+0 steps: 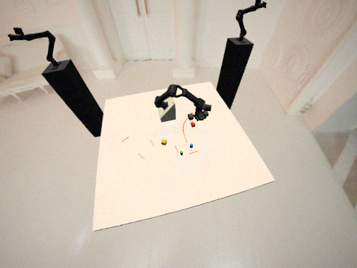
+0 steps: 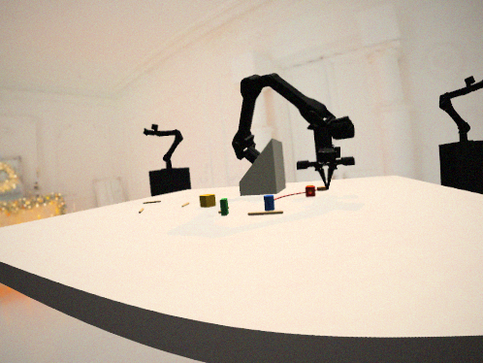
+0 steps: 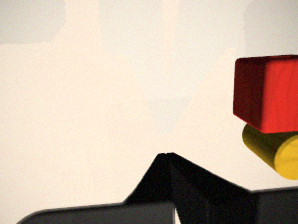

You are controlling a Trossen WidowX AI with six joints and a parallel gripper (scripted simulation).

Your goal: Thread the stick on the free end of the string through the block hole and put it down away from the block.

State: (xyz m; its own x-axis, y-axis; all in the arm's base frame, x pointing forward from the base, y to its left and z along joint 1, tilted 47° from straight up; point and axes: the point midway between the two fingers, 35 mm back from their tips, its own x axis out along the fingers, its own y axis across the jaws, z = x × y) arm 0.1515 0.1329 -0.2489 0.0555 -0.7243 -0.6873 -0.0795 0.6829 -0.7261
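Now: the yellow round button 1 cm ahead of my gripper tip and 6 cm to the right of it. The rest, counted from my gripper tip: blue cylinder: 26 cm ahead, 13 cm to the right; red block: 4 cm ahead, 5 cm to the right; round wooden button: 11 cm behind, 3 cm to the right, 1 cm below.
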